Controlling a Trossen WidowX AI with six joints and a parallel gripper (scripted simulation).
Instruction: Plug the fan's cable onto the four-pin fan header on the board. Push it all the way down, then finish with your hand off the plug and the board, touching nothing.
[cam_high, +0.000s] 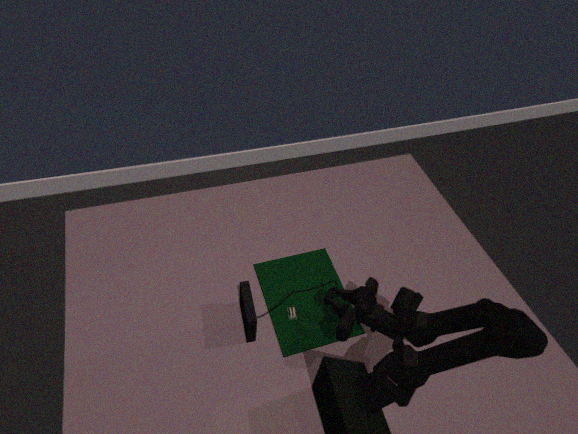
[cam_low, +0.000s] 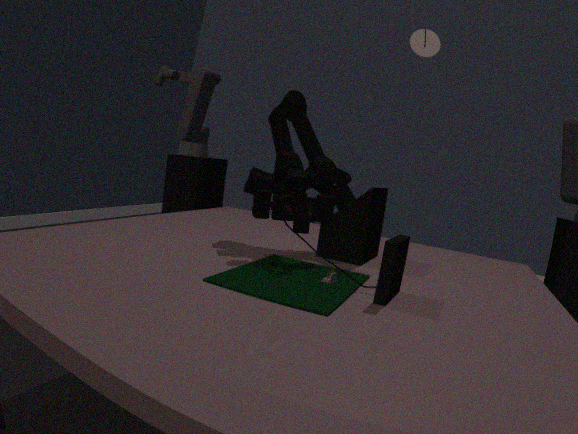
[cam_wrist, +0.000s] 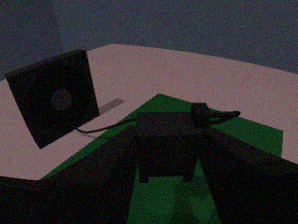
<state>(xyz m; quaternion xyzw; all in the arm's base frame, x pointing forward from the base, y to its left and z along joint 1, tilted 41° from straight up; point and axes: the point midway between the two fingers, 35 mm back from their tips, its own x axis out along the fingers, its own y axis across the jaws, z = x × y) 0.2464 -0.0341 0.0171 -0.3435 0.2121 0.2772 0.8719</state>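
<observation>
The black plug lies 1 cm below my gripper tip. The rest, counted from my gripper tip: black fan 21 cm to the left, 6 cm below, 3 cm ahead; pale four-pin header 11 cm below, 9 cm to the left, 2 cm ahead; green board 13 cm below, 6 cm ahead, 3 cm to the left.
</observation>
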